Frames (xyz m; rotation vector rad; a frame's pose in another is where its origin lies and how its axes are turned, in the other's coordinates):
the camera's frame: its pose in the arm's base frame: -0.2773 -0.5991 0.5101 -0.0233 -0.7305 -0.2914
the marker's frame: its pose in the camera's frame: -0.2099 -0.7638 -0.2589 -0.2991 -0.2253 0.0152
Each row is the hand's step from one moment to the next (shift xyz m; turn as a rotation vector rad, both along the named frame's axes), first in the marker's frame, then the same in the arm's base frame.
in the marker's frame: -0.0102 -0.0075 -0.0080 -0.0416 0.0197 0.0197
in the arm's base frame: -0.0037 -0.0084 -0.0119 -0.0277 0.0334 -0.0250
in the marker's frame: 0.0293 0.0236 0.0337 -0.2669 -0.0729 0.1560
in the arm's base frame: 0.0042 0.0307 0.0399 -0.2902 0.0528 -0.1177
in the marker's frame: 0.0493 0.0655 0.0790 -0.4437 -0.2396 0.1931
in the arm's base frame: 0.0036 0.0842 0.0765 -0.4919 -0.0457 -0.2180
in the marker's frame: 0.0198 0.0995 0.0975 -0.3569 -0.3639 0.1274
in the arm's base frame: -0.0098 0.1275 0.0587 -0.4558 -0.1993 -0.1690
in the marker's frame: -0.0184 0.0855 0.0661 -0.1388 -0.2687 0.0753
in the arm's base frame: -0.0161 0.1078 0.0117 -0.2539 -0.1774 -0.0344
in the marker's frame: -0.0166 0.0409 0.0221 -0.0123 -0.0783 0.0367
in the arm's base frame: -0.0055 0.0487 -0.0062 -0.0684 -0.0500 0.0212
